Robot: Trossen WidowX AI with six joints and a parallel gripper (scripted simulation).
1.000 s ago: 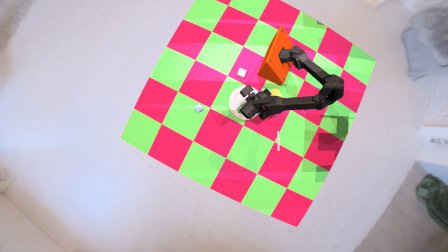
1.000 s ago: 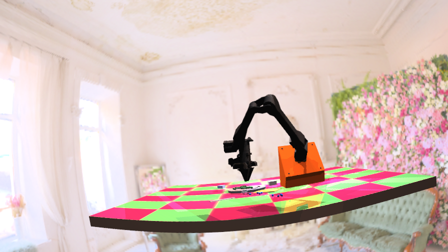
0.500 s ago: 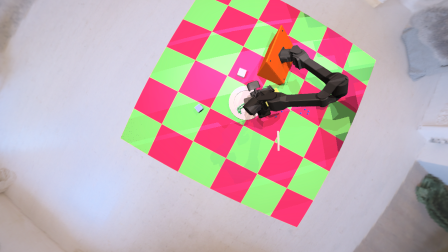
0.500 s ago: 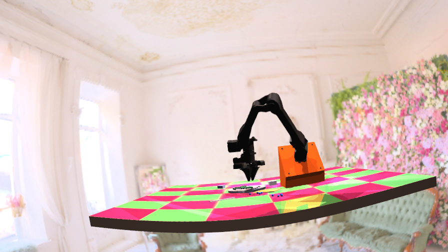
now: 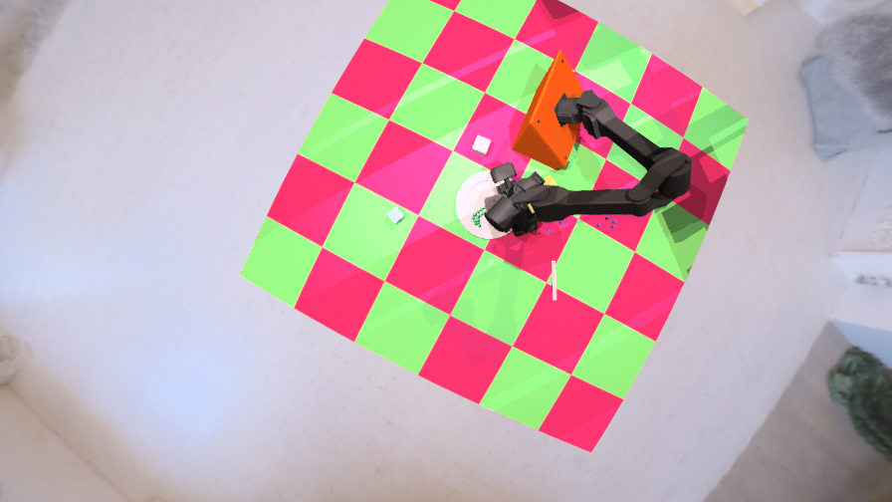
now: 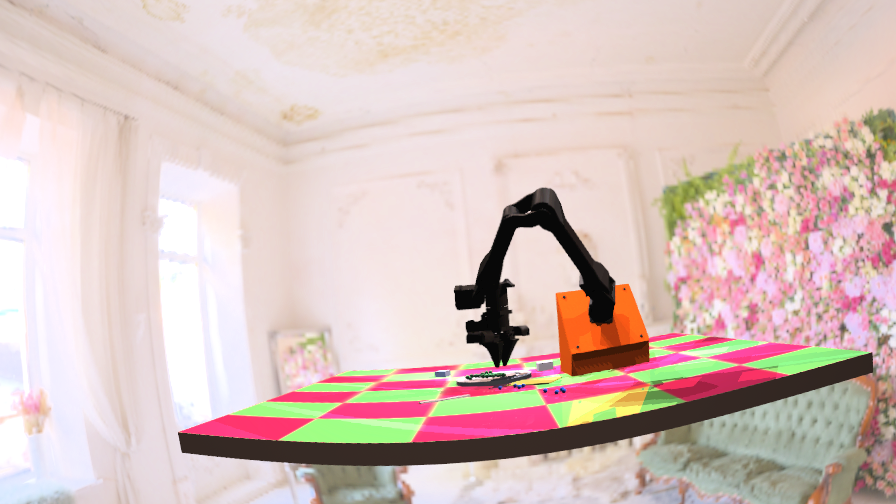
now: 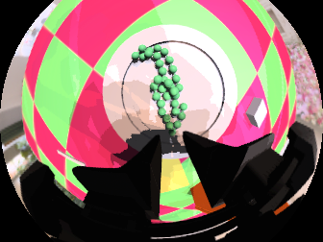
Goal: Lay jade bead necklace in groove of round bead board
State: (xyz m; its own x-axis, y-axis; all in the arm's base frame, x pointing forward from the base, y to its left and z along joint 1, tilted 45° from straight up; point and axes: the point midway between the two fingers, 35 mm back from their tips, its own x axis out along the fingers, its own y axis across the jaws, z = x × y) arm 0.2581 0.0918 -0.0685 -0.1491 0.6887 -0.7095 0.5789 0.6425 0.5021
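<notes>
My gripper tip is now 20 mm short of the round bead board, 40 mm to the left of it and 30 mm above it. Round my gripper tip: white cube: 110 mm behind, 150 mm to the right, 30 mm below; thin white stick: 110 mm ahead, 250 mm to the left, 40 mm below; yellow patch: 80 mm behind, 90 mm to the left, 40 mm below.
</notes>
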